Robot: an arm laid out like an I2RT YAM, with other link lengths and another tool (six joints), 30 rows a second.
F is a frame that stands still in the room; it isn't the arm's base.
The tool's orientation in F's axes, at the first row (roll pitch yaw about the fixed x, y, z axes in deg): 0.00, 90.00, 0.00
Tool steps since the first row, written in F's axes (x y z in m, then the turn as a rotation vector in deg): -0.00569, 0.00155, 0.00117, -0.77, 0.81, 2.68; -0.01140, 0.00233, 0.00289, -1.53, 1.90, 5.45; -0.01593, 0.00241, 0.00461, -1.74, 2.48, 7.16; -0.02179, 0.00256, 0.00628, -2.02, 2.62, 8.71
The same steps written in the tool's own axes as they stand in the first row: -0.00117, 0.00155, -0.00569, -2.68, 0.81, -0.77; -0.00289, 0.00233, -0.01140, -5.45, 1.90, -1.53; -0.00461, 0.00241, -0.01593, -7.16, 2.48, -1.74; -0.00628, 0.00256, -0.02179, -8.71, 2.62, -2.02
